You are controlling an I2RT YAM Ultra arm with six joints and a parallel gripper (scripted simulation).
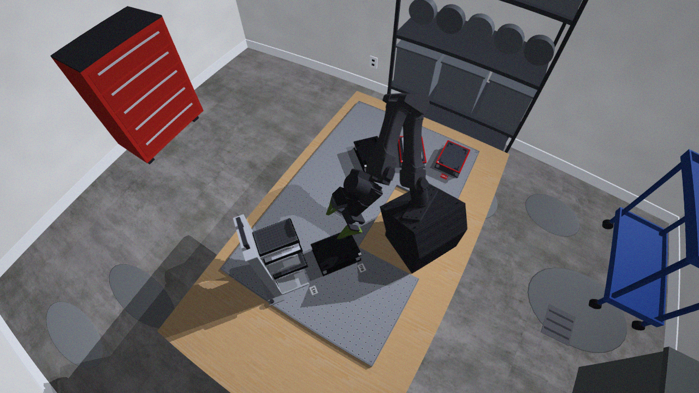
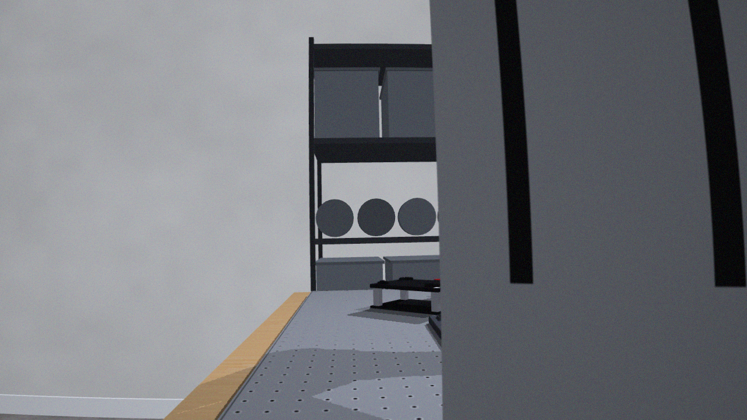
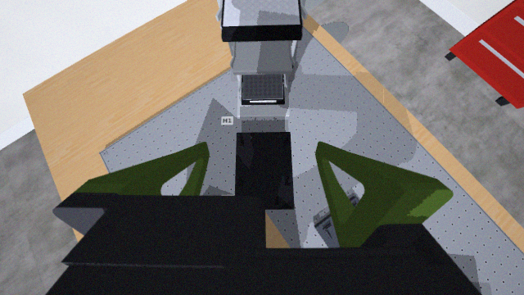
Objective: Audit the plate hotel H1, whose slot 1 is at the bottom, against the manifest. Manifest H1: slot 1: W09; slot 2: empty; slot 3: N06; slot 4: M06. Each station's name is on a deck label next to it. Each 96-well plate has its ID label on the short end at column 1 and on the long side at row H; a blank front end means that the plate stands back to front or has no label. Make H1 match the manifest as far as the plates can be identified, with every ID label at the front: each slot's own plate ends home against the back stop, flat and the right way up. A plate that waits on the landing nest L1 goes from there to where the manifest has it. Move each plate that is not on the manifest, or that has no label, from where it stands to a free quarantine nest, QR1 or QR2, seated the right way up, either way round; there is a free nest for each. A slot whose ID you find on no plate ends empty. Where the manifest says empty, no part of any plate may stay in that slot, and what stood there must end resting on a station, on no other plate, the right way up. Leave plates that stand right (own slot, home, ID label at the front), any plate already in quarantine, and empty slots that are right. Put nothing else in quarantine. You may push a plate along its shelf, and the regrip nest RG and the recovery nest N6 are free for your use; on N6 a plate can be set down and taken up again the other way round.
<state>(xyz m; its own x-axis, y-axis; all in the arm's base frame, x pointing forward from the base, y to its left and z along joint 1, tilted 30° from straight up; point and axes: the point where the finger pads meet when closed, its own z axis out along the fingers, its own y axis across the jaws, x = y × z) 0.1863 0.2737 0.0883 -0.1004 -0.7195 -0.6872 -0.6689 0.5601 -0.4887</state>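
My gripper is now 18 cm short of the grey hotel wall, 20 cm to the right of it and 6 cm above it. Round my hand: white plate 11 cm behind, 61 cm to the right, 21 cm below; then RG deck label 11 cm behind, 1 cm to the left, 26 cm below; then H1 deck label 2 cm ahead, 17 cm to the left, 26 cm below.
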